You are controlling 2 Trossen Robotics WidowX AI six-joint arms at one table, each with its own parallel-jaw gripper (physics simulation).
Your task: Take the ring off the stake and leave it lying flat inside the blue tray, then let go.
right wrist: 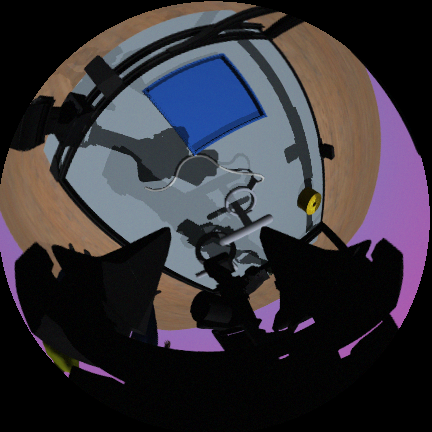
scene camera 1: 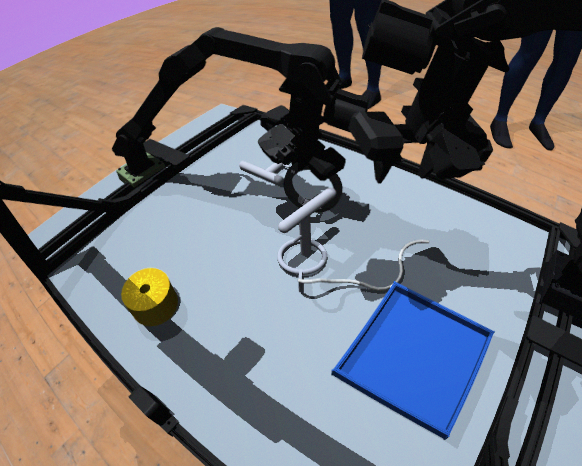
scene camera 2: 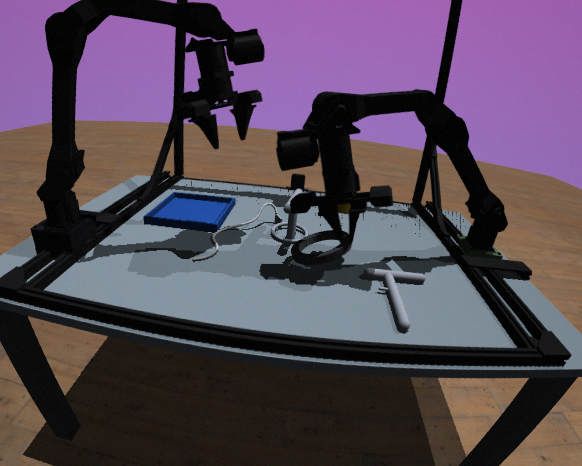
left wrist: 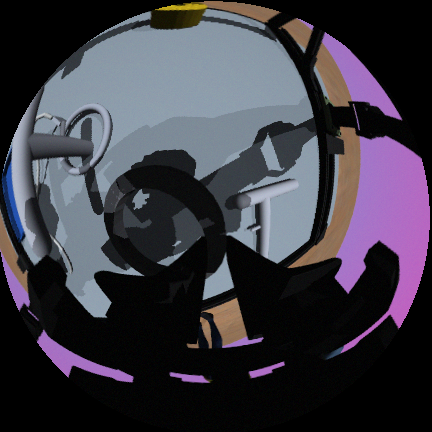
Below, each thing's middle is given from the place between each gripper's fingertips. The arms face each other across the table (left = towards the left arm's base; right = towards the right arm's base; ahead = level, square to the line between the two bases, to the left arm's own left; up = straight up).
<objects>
Now: right hand 190 mm above the grey stake (left wrist: 43, 145), 140 mm to the right of it and 10 mm short of it. From my right hand the other things lie so: blue tray (scene camera 1: 415, 356): 200 mm below, 130 mm behind, 100 mm to the right; yellow cylinder with a hole (scene camera 1: 148, 294): 350 mm to the left, 220 mm behind, 190 mm below; thin pale ring (left wrist: 99, 108): 200 mm below, 150 mm to the left, 30 mm behind.
My left gripper is now 100 mm short of the grey T-shaped bar (scene camera 2: 389, 276), 90 mm to the right of it and 60 mm above it. Also, from my left hand: yellow cylinder with a hole: 370 mm behind, 120 mm to the left, 40 mm below; then thin pale ring: 180 mm behind, 80 mm to the right, 60 mm below; then grey stake: 140 mm behind, 90 mm to the right, 40 mm below.
</objects>
